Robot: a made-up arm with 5 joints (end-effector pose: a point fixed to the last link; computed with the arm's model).
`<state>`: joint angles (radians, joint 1 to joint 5).
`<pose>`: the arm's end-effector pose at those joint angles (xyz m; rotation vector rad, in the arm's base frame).
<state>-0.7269 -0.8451 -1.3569 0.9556 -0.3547</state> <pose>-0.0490 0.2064 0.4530 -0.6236 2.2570 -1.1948</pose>
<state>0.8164 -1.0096 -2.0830 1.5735 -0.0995</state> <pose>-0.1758 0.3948 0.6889 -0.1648 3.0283 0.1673</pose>
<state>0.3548 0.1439 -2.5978 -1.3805 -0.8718</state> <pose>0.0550 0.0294 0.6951 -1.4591 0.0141 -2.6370</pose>
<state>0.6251 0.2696 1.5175 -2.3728 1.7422</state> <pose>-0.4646 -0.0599 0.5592 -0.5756 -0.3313 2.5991</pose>
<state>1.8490 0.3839 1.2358 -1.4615 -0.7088</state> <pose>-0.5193 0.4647 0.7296 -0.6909 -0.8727 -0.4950</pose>
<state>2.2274 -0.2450 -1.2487 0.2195 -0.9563</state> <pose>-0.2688 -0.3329 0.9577 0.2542 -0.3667 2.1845</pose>
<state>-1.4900 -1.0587 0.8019 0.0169 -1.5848</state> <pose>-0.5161 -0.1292 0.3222 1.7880 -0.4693 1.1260</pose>
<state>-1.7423 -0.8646 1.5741 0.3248 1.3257</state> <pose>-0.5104 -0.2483 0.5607 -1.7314 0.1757 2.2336</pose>
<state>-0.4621 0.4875 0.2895 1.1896 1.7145</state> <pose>-0.4622 0.2055 0.8583 0.6878 -1.2569 0.2833</pose>
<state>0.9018 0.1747 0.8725 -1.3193 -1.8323</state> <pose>-0.6259 0.1850 0.5354 -1.8538 -0.3074 -0.5142</pose>
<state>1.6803 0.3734 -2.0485 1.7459 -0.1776</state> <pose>-0.2632 0.2296 1.0969 -0.1216 1.1215 1.5634</pose>
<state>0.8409 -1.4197 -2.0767 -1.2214 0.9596</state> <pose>-0.0803 -0.0467 0.9240 2.7273 0.4336 -0.1394</pose>
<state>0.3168 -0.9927 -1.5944 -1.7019 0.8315</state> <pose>-0.1446 -0.0143 0.9960 2.2892 0.2593 1.0172</pose>
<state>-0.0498 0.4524 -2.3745 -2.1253 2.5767</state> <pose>-0.1115 -0.0969 0.5903 -1.5126 -1.0290 1.1661</pose>
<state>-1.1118 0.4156 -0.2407 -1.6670 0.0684</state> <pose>-0.3698 -0.0068 1.1420 0.2554 -0.9970 -2.9591</pose>
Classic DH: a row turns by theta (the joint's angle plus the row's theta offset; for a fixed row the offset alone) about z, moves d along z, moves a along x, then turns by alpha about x. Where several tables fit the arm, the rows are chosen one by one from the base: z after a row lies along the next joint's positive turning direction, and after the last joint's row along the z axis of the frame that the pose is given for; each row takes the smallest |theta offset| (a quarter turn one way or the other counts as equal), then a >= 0, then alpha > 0; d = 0 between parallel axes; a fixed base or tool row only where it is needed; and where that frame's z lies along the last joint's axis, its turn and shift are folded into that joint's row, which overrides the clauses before.
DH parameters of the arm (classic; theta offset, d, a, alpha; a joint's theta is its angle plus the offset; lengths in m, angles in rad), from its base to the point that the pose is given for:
base (fixed): 1.4749 0.7808 0.0254 1.5996
joint 1: 0.2839 -0.0565 0.0742 -0.6941
joint 2: 1.5265 -0.2645 0.1515 -1.3517
joint 3: 0.8828 0.0599 0.0492 -1.4589
joint 4: -1.5688 -0.1736 -0.1717 1.5856
joint 5: -0.5277 -0.2021 0.0296 1.5586
tool (fixed): 2.6277 0.0536 0 0

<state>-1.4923 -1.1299 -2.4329 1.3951 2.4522</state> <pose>-0.2670 -0.1824 0.5035 -1.8193 -0.4534 -1.5099</pose>
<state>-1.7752 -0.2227 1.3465 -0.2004 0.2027</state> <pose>-0.6567 -0.1919 0.6582 -2.5693 0.1776 1.6497</pose>
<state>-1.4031 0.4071 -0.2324 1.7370 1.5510</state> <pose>-0.2745 0.2120 0.6702 -0.7684 -0.7548 0.1658</pose>
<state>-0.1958 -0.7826 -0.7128 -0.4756 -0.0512</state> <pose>-0.2681 0.5208 0.9831 -0.2804 1.3999 0.9659</pose>
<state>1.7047 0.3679 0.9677 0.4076 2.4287</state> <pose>-0.5612 0.1684 0.9573 -0.9332 2.0292 0.7756</pose>
